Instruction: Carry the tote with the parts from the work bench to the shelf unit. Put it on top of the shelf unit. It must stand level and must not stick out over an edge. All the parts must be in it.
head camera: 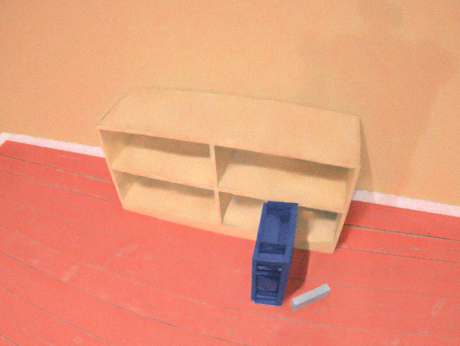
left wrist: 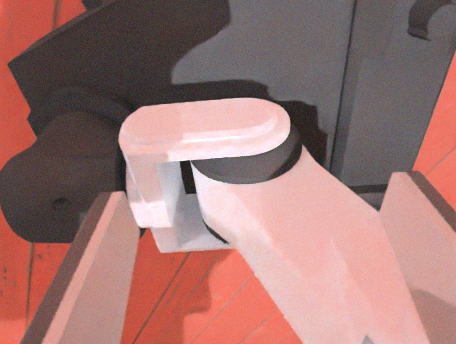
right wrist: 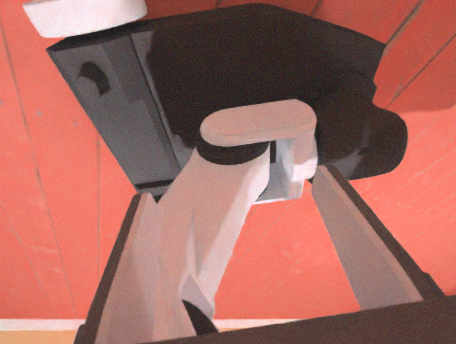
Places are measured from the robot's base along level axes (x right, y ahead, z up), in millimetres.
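Pixels of known places: left gripper, fingertip midpoint: (left wrist: 257, 202); right gripper, fingertip midpoint: (right wrist: 234, 191).
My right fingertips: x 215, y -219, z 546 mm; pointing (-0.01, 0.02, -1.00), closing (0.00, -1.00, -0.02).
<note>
For each thing: its top centre in the pictures, then the offset to it from my right fingertips. Level surfaces: height alone.
- blue tote, top centre: (head camera: 276, 229) dx +126, dy +861, dz -145 mm
- light grey bar, top centre: (head camera: 311, 294) dx +267, dy +679, dz -472 mm
- Red plank floor, surface height: dz -545 mm
The blue tote (head camera: 278, 232) stands narrow and tall on the floor in front of the shelf unit's right half. It seems tipped onto a long side; its inside cannot be made out. A light grey bar (head camera: 310, 297), seemingly a part, lies on the floor to the right of its near end. The wooden shelf unit (head camera: 230, 116) stands against the wall, its top bare. My left gripper (left wrist: 257, 202) is open and empty, over the robot's own base and arm parts. My right gripper (right wrist: 234, 191) is open and empty too. Neither gripper shows in the head view. The work bench does not show.
The shelf unit has four open compartments, with the tote in front of the lower right one. Red plank floor (head camera: 125, 280) lies before it and the orange wall (head camera: 240, 45) behind. The robot's dark base (left wrist: 280, 55) (right wrist: 260, 60) shows below both wrists.
</note>
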